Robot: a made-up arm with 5 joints.
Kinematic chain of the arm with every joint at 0, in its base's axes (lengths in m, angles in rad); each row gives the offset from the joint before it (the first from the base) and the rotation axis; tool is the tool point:
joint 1: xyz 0 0 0.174 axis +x
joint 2: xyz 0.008 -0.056 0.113 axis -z
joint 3: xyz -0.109 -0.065 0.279 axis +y
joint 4: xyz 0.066 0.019 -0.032 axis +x
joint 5: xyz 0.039 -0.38 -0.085 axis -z
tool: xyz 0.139 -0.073 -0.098
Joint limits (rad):
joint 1: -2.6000..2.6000
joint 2: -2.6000..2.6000
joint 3: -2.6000..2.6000
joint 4: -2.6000..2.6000
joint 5: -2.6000..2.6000
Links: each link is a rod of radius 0.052 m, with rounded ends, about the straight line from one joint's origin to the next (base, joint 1, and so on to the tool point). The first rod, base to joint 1, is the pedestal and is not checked.
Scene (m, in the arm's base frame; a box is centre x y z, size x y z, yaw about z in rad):
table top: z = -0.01
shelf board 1: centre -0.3 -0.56 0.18 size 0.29 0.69 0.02 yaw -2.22
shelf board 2: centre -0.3 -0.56 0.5 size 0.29 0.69 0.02 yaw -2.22
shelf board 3: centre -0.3 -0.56 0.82 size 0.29 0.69 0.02 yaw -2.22
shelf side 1: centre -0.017 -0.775 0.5 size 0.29 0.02 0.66 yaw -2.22
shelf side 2: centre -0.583 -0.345 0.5 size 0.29 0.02 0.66 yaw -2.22
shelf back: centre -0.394 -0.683 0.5 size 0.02 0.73 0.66 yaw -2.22
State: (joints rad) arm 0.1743 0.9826 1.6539 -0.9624 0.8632
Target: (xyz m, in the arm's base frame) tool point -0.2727 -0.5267 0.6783
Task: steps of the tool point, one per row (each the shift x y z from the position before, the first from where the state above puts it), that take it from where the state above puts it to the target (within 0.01 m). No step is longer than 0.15 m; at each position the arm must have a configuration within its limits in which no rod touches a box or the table.
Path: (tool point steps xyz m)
1: 0.0576 0.0668 0.0367
2: 0.0558 0.0787 -0.0016
3: 0.0569 0.0789 -0.0350
4: 0.0128 -0.0405 0.1235
5: 0.0058 -0.0131 0.1238
6: -0.0049 0.0118 0.1165
7: -0.0416 -0.0631 0.0274
8: -0.0499 -0.0663 0.0008
9: -0.0559 -0.0648 -0.0282

